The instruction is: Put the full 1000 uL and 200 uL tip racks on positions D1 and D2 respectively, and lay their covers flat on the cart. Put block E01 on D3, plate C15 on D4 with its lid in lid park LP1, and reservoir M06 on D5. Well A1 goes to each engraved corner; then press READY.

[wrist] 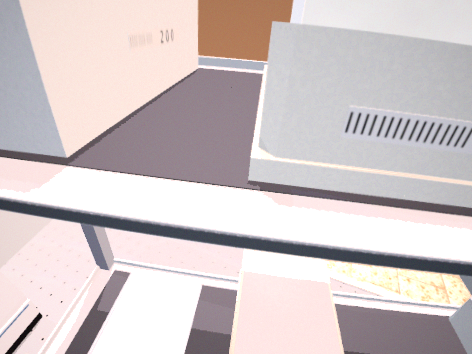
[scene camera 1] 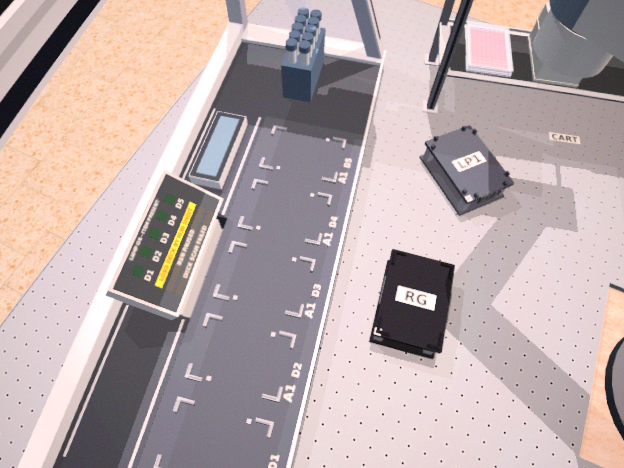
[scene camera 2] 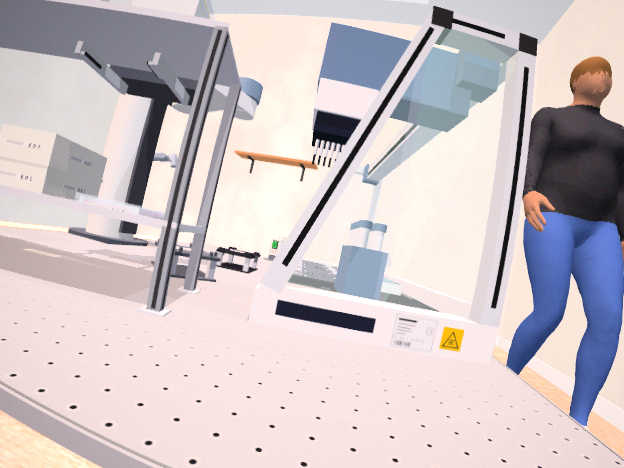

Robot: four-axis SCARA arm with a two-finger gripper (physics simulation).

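My gripper [scene camera 2: 118, 52] is open and empty, its fingers partly apart, near the upper shelf's underside in scene camera 2. A pale box marked 200 [wrist: 125, 65] stands at the left of a dark shelf in the wrist view; a grey box [wrist: 370, 85] with a row of dark bars stands right of it. Block E01 [scene camera 2: 25, 178] lies under block E07 [scene camera 2: 30, 143]. A lidded pink plate [scene camera 1: 487, 49] lies on a shelf. The deck [scene camera 1: 267, 272] shows positions D1 to D5. Lid park LP1 [scene camera 1: 468, 161] stands on the cart [scene camera 1: 529, 362]. Reservoir M06 and the READY button cannot be made out.
The black RG stand [scene camera 1: 415, 302] is beside the deck. A blue tube rack [scene camera 1: 299, 75] stands at the deck's far end. The status panel [scene camera 1: 166, 246] has a yellow bar lit. A shelf post [scene camera 2: 186, 171] stands near the gripper. A person [scene camera 2: 574, 161] stands beyond the enclosure.
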